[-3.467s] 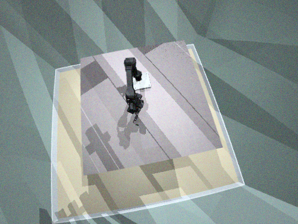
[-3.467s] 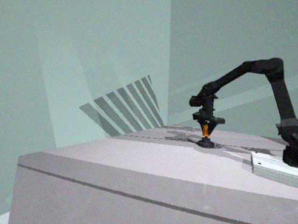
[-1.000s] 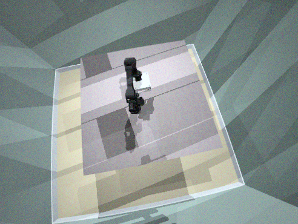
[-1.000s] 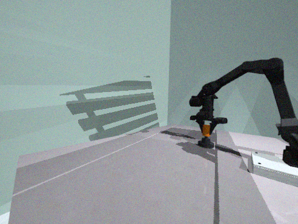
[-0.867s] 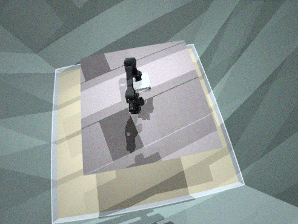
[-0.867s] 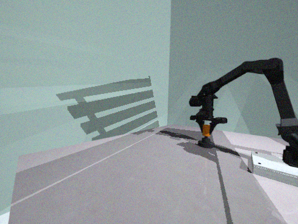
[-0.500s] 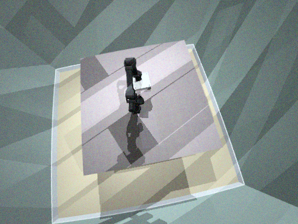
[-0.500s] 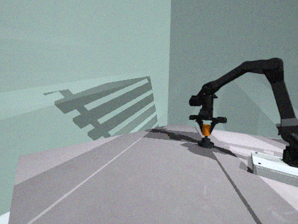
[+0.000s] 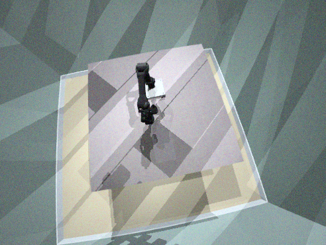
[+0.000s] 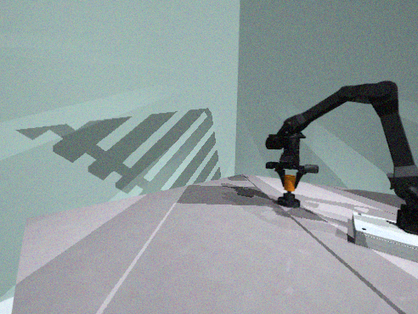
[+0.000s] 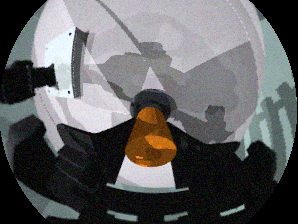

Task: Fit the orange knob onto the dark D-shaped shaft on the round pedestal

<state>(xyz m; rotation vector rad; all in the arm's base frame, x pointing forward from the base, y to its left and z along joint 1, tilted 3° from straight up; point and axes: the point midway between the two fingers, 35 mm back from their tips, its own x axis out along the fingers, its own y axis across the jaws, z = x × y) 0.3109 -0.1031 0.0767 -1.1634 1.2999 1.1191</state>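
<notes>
Now: gripper tip 2 cm below the orange knob. The rest, counted from my gripper tip: dark round pedestal: 4 cm below.
</notes>
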